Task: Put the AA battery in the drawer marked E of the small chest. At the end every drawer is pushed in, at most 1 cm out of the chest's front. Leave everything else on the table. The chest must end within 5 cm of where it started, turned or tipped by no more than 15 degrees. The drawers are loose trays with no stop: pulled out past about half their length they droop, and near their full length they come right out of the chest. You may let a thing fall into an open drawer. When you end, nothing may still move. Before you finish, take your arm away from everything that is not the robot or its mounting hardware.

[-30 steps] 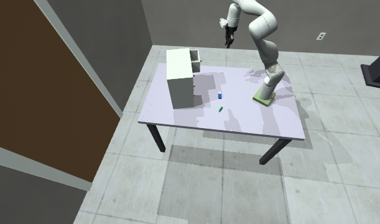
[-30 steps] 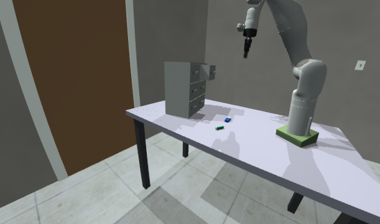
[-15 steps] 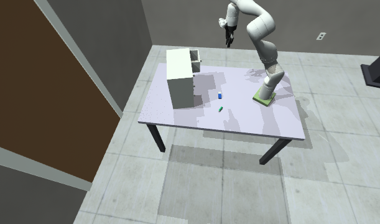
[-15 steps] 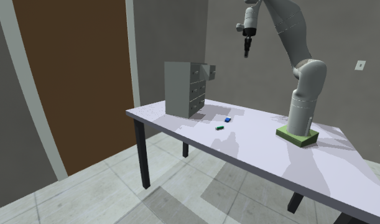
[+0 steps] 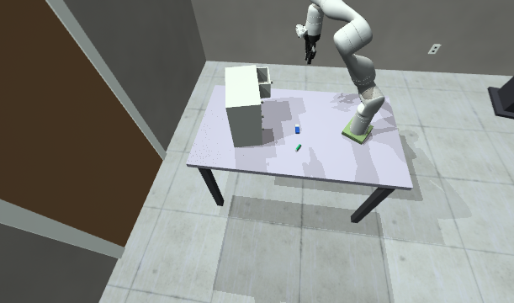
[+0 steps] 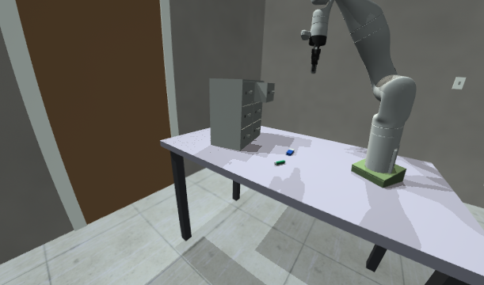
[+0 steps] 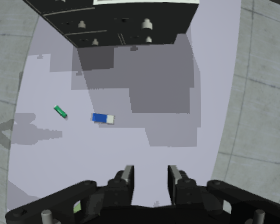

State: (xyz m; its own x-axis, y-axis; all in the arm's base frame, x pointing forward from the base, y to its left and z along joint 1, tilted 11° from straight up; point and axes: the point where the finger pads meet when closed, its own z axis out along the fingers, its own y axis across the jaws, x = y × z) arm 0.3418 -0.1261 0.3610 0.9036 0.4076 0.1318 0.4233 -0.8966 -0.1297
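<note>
Now: the green AA battery 6 cm behind my hand, 28 cm to the left of it and 39 cm below it. The rest, counted from my hand: blue block: 2 cm behind, 14 cm to the left, 39 cm below; drawer: 25 cm ahead, 12 cm to the left, 15 cm below.
</note>
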